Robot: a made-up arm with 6 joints. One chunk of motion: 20 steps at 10 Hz.
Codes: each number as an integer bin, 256 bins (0 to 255) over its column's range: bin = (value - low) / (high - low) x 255, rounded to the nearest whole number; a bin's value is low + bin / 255 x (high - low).
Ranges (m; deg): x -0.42..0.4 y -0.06..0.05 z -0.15..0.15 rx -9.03..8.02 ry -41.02..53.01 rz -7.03..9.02
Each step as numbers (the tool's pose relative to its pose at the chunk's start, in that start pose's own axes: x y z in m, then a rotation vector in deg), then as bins.
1 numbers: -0.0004 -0.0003 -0.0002 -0.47 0.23 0.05
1 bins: 130 138 127 128 112 112
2 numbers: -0.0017 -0.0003 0.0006 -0.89 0.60 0.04
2 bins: 130 138 128 122 113 112
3 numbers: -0.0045 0.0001 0.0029 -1.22 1.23 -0.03
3 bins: 129 139 130 117 115 111
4 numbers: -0.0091 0.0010 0.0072 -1.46 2.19 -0.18
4 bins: 128 141 134 113 117 109
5 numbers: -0.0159 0.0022 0.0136 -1.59 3.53 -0.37
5 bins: 126 144 139 111 121 106
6 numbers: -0.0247 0.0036 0.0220 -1.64 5.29 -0.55
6 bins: 123 147 146 111 126 103
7 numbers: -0.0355 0.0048 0.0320 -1.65 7.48 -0.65
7 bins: 120 150 155 110 132 101
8 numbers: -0.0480 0.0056 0.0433 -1.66 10.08 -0.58
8 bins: 116 152 164 110 139 102
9 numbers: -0.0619 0.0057 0.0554 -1.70 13.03 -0.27
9 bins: 111 152 175 110 147 107
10 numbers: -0.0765 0.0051 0.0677 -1.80 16.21 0.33
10 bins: 107 151 185 108 155 117
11 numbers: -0.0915 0.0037 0.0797 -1.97 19.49 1.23
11 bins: 102 148 195 106 164 131
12 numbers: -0.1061 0.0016 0.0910 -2.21 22.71 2.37
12 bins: 98 143 205 102 173 149
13 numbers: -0.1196 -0.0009 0.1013 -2.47 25.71 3.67
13 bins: 93 137 214 98 181 170
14 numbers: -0.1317 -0.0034 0.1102 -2.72 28.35 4.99
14 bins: 90 131 221 94 188 191
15 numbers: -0.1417 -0.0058 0.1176 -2.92 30.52 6.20
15 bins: 87 126 227 91 194 210
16 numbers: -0.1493 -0.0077 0.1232 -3.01 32.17 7.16
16 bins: 84 121 232 90 198 225
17 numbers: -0.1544 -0.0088 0.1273 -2.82 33.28 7.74
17 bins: 83 119 236 93 201 235
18 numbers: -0.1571 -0.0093 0.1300 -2.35 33.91 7.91
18 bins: 82 118 238 100 203 237
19 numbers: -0.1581 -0.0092 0.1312 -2.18 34.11 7.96
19 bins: 81 118 239 102 204 238
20 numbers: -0.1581 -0.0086 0.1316 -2.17 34.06 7.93
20 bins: 81 119 239 103 204 238
